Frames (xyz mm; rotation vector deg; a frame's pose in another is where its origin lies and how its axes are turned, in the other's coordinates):
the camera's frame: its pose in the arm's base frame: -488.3 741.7 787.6 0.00 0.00 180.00
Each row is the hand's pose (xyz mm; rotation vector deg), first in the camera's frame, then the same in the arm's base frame.
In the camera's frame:
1: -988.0 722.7 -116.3 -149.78 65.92 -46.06
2: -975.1 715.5 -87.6 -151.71 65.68 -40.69
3: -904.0 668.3 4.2 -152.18 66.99 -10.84
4: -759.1 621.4 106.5 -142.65 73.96 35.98
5: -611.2 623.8 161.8 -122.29 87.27 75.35
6: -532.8 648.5 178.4 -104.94 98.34 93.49
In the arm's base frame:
1: 499.7 19.0 671.3 -59.65 -135.53 13.45
2: 486.8 26.2 700.0 -60.33 -139.36 13.34
3: 415.7 73.4 791.8 -69.06 -156.88 20.14
4: 270.8 120.3 894.1 70.67 136.30 -21.19
5: 122.9 117.9 949.4 73.30 102.71 -14.75
6: 44.5 93.2 966.0 77.75 82.97 -10.04

